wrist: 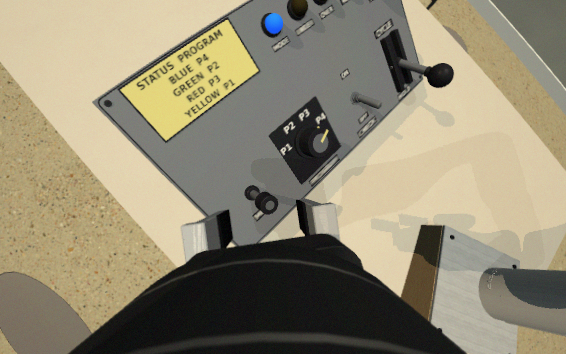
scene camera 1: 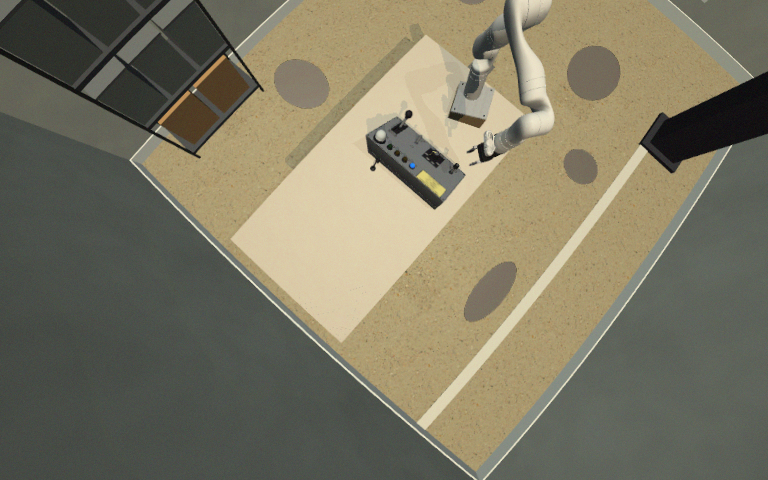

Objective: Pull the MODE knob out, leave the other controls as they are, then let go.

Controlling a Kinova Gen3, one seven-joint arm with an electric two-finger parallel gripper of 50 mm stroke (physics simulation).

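Where they show: gripper, fingertip midpoint: (wrist: 264, 219) (scene camera 1: 470, 158); arm's base, link origin: (wrist: 496, 293) (scene camera 1: 471, 92).
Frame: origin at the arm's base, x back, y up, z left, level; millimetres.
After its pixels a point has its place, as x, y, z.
The control panel (scene camera 1: 407, 139) {-468, 33, -87} (wrist: 210, 155) {-524, 60, 207} is a grey box on the pale mat. The MODE knob (scene camera 1: 455, 166) {-437, 73, 196} (wrist: 266, 203) {-429, 78, 200} is black and sits at the panel's near corner. In the wrist view it stands off the face, with its stem showing between collar and cap; its label is mostly hidden. My gripper (scene camera 1: 472, 157) {-427, 194, 224} (wrist: 264, 219) {-427, 194, 224} is open and empty, just off the panel's end. In the wrist view its fingertips are apart, below the knob and to either side of it, not touching it. The blue lamp (scene camera 1: 412, 165) {-594, 119, 37} (wrist: 273, 24) {-586, 116, 42} marked MODE is lit.
The PROGRAM dial (wrist: 318, 142) {-438, 52, 81} points toward P4. The CHECK toggle (wrist: 367, 101) {-431, 44, -37} and the black-balled CYCLE lever (scene camera 1: 408, 114) {-387, 86, -156} (wrist: 440, 75) {-379, 83, -145} stick up beyond it. The yellow status card (scene camera 1: 431, 183) {-595, 100, 161} (wrist: 190, 80) {-597, 101, 167} lies on the panel. The robot's base block (scene camera 1: 472, 104) {-56, 3, 45} stands nearby.
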